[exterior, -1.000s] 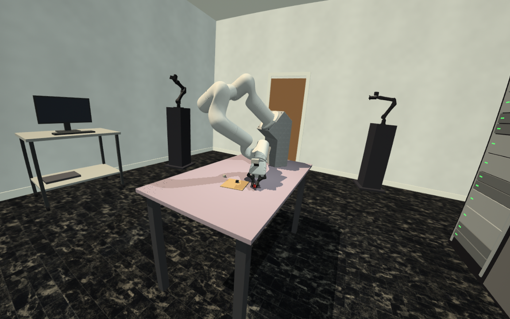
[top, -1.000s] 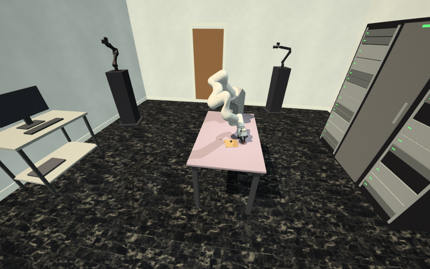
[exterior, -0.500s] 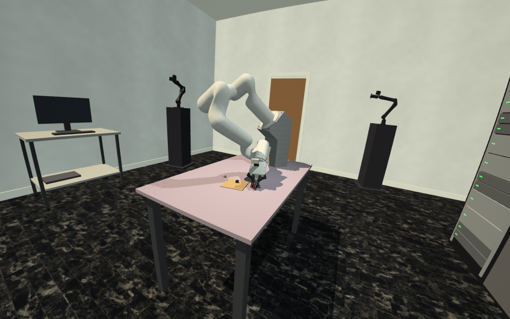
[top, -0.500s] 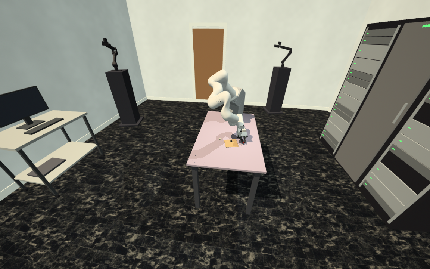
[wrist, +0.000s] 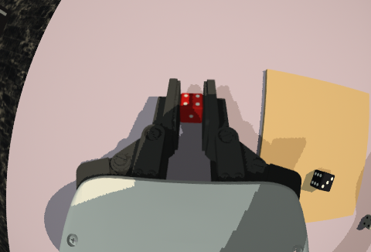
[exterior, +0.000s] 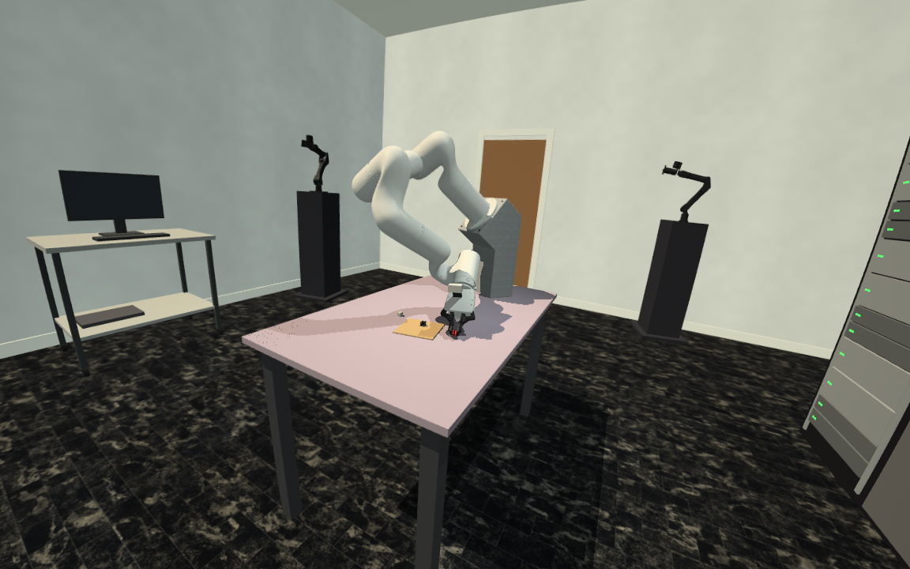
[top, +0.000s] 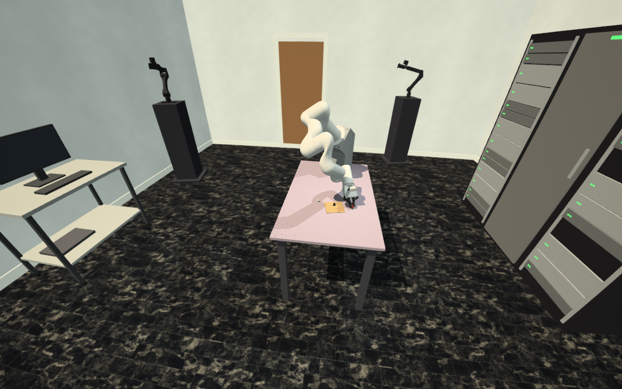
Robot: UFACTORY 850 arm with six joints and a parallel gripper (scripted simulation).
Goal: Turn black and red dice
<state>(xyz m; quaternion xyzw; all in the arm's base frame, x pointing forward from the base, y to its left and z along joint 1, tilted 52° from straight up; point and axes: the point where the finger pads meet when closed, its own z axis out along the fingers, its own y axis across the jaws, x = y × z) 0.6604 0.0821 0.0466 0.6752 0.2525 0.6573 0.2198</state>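
Now: hand 130 mm to the left of the black die, 50 mm past it and 20 mm above it. Round my hand: mat: 130 mm to the right, 30 mm below, 20 mm behind; then red die: 20 mm below, 10 mm ahead; then white die: 240 mm to the right, 110 mm behind, 30 mm below.
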